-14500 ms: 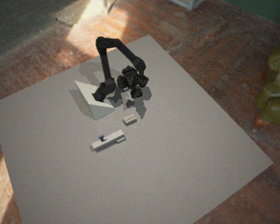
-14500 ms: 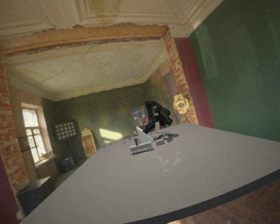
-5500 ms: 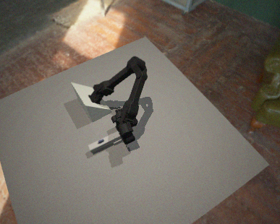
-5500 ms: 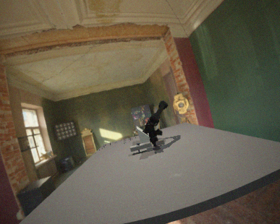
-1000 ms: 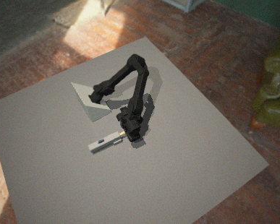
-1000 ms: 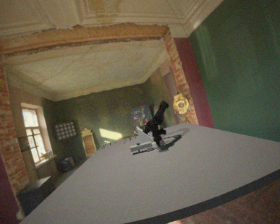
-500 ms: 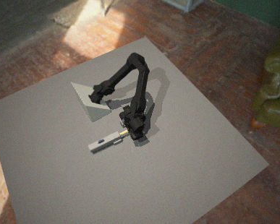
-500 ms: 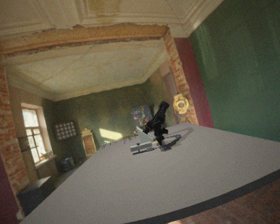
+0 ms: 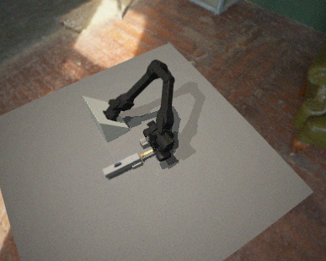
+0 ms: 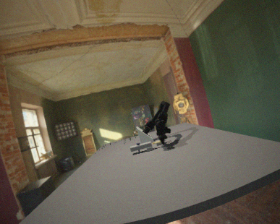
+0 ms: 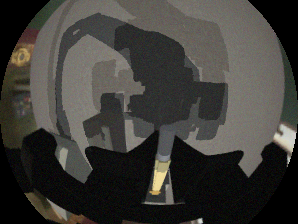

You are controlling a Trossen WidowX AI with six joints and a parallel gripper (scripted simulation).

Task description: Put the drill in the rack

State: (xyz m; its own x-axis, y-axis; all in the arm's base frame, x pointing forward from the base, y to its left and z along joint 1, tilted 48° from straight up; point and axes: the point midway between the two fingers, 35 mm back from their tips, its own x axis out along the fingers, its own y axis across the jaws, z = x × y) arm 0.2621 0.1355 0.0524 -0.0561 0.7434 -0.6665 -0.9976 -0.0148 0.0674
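My gripper tip is 40 mm to the left of the drill and 30 mm below it. Also, from my gripper tip: light grey fixture block: 180 mm to the right, 20 mm above, 10 mm behind; then blue key: 210 mm to the right, 40 mm above, 10 mm behind.
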